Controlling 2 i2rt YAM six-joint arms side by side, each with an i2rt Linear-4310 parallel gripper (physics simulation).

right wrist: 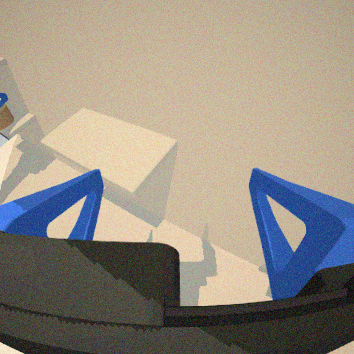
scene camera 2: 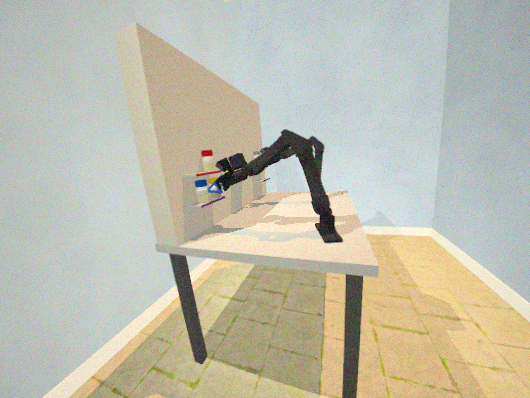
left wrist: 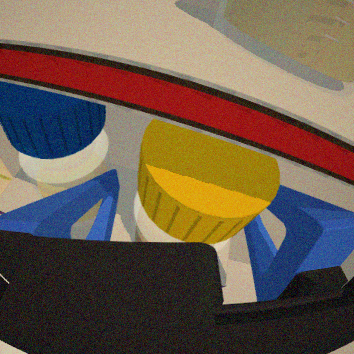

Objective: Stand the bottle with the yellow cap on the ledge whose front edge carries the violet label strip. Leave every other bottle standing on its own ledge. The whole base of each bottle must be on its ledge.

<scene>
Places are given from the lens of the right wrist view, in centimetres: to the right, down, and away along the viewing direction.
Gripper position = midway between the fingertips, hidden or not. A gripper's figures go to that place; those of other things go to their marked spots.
my right gripper (right wrist: 175,176): 0, 0, 13
upright board (right wrist: 237,92): 5, -6, 15
</scene>
